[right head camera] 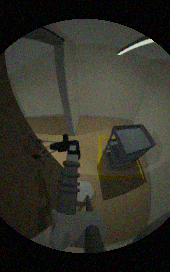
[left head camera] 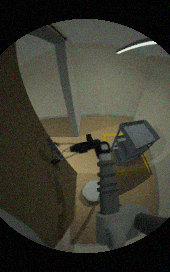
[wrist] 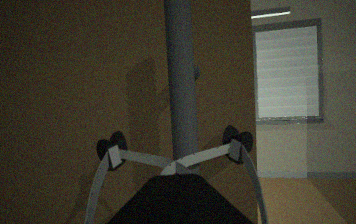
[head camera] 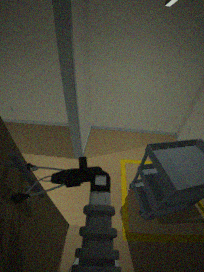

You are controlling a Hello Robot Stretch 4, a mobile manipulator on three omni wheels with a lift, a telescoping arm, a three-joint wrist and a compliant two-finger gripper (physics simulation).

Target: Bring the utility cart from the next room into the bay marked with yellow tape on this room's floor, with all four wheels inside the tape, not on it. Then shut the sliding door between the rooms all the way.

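Note:
The grey utility cart stands upright, turned at an angle, over the bay of yellow tape. Its visible lower left side is inside the left line; its far wheels are hidden. The brown sliding door is at the left, with an opening between its edge and the post. My gripper is open at the door's face. The vertical grey bar handle is between the fingertips in the wrist view, not clasped.
A grey door post stands beyond the opening. A round white object is low beside my arm. A window with blinds shows past the door's edge. Walls enclose the bay behind and at the right.

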